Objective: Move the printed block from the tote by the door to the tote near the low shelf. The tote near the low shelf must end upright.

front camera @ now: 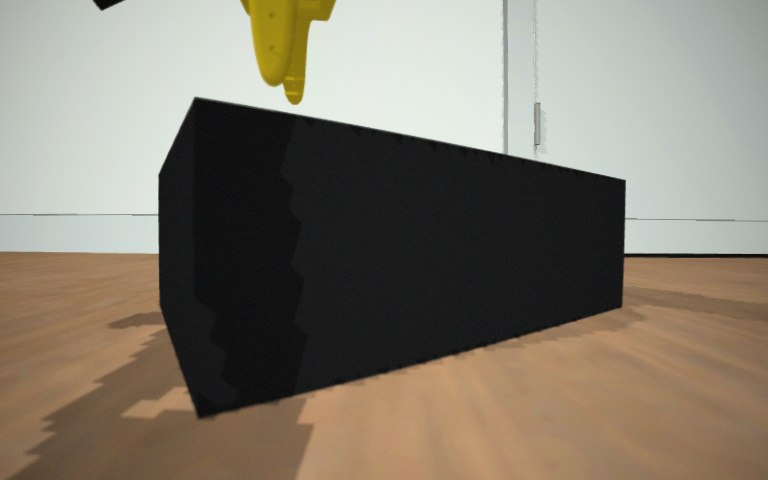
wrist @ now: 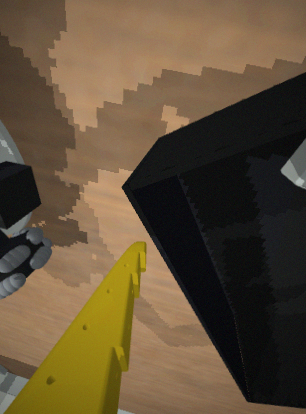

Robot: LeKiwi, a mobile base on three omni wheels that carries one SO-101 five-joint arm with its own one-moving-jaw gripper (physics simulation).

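Frame: origin at the arm's base, x down, y right, z back, level; centimetres.
Seen in the pictures: hand at its tool point: point(front camera: 274, 75) point(wrist: 146, 252).
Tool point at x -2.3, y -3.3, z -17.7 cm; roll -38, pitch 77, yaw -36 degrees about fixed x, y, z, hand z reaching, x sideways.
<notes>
Offsets run from my tool point to a thing's middle. "spot": to the spot under its first point. Level surfaces: height alone.
The black tote {dx +6.3, dy +5.2, dz -15.0 cm} point(front camera: 423, 249) point(wrist: 215, 132) stands upright on the wood floor by the door, close in front of me. The printed block {spot: dx +9.3, dy -2.0, dz -9.3 cm} point(wrist: 294, 169) is pale grey and lies inside the tote; only one corner of it shows, at the right edge of the wrist view. The front camera cannot see into the tote. My yellow gripper point(front camera: 284, 88) point(wrist: 142, 252) is open and empty. It hangs above the tote's near left corner, with its tip over the floor just outside the tote's wall. Only one notched jaw shows in the wrist view.
A white door point(front camera: 606, 104) with a hinge {dx -17.6, dy +39.0, dz -65.3 cm} point(front camera: 536, 123) stands in the white wall behind the tote. My base's wheel point(wrist: 19, 261) shows at the left of the wrist view. Wood floor {dx +11.3 cm} point(front camera: 527, 405) lies around the tote.
</notes>
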